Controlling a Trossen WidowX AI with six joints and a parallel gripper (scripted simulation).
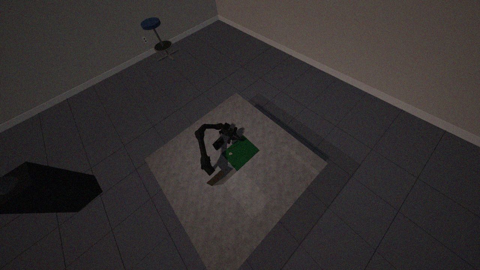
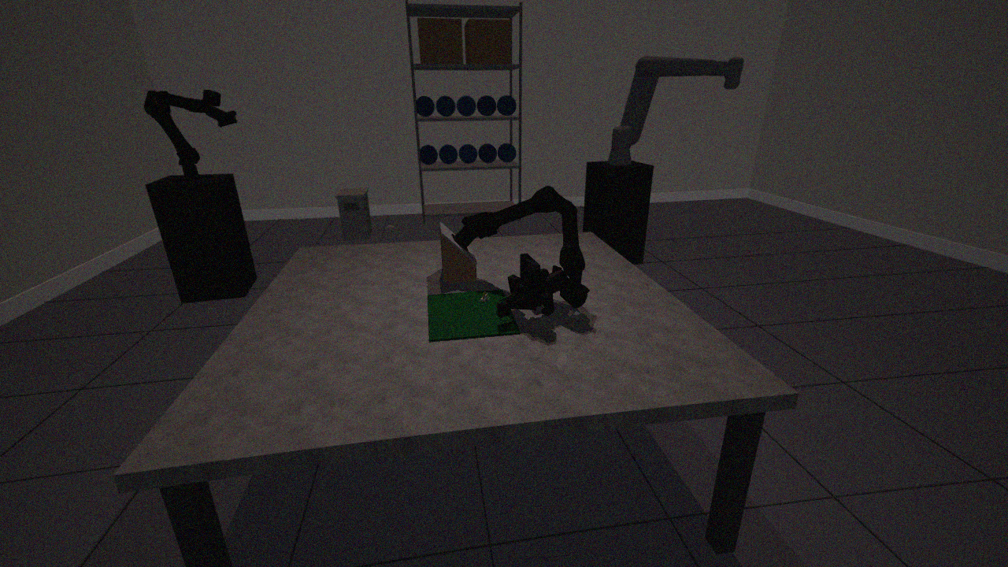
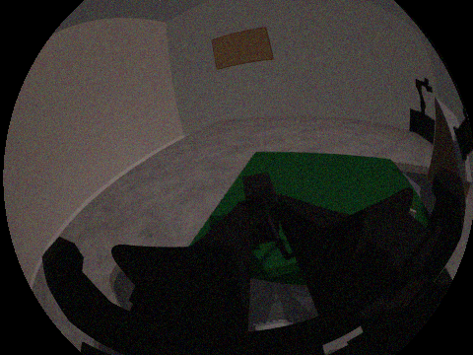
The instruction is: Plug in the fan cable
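Now: the green board 90 mm behind my gripper tip, 80 mm to the right of it and 70 mm below it. The rest, counted from my gripper tip: dark plug (10 mm below); black fan (180 mm behind, 120 mm to the left, 10 mm above).
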